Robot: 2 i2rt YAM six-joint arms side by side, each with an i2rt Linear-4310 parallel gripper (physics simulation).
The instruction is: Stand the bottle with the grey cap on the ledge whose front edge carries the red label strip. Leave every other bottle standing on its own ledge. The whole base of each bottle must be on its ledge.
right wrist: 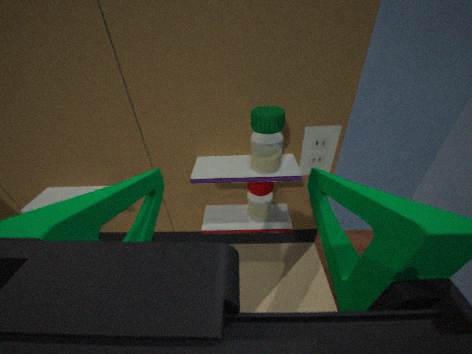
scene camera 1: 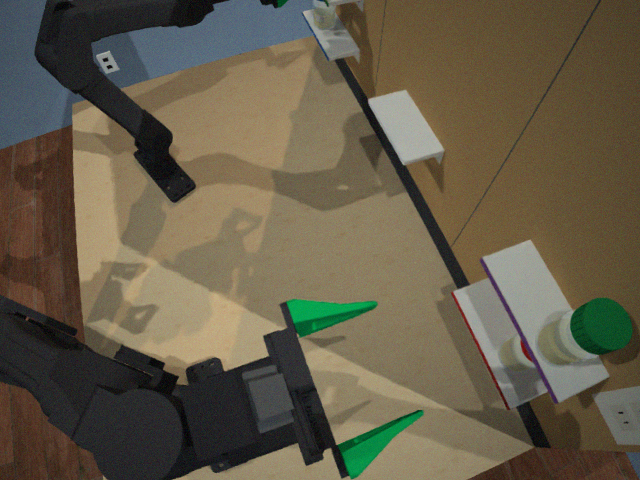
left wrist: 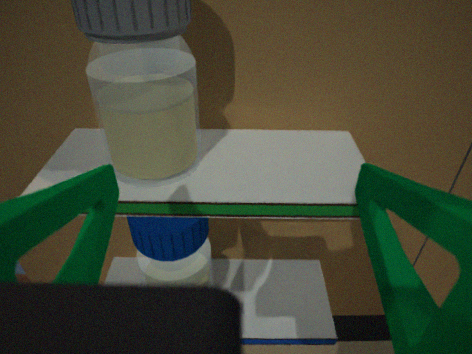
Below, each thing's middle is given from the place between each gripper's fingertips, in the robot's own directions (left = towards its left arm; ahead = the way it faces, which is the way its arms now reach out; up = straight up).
Now: the green-strip ledge [left wrist: 238,165] 7 cm ahead of my left hand, 2 cm to the left of it and 4 cm below it. From my left hand the other things lie so: purple-strip ledge [scene camera 1: 528,287] 7 cm ahead, 78 cm to the right, 4 cm below; then bare white ledge [scene camera 1: 413,140] 7 cm ahead, 38 cm to the right, 11 cm below; then blue-strip ledge [left wrist: 281,299] 7 cm ahead, 2 cm to the left, 18 cm below.
Right now my right hand is 22 cm short of the green-capped bottle [right wrist: 267,122], 5 cm to the left of it and 8 cm above it. The rest, counted from my right hand: purple-strip ledge (23 cm ahead, 1 cm to the right, 14 cm below); then socket plate [right wrist: 333,132] (27 cm ahead, 16 cm to the right, 13 cm below); then red-capped bottle [scene camera 1: 513,356] (23 cm ahead, 4 cm to the right, 22 cm below).
